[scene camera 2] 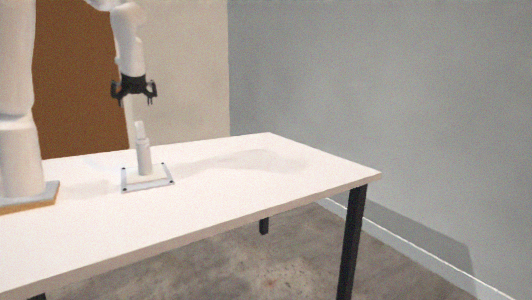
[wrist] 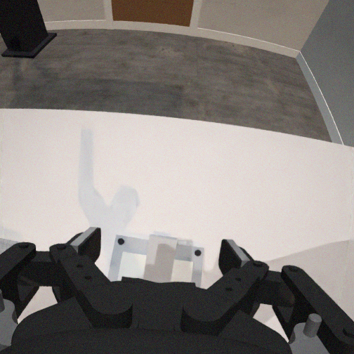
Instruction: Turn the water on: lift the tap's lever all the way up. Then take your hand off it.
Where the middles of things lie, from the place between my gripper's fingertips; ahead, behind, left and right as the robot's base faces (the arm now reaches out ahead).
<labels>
My hand is 10 mm short of the square base plate [wrist: 135, 245], 80 mm to the left of it and 250 mm above it.
</labels>
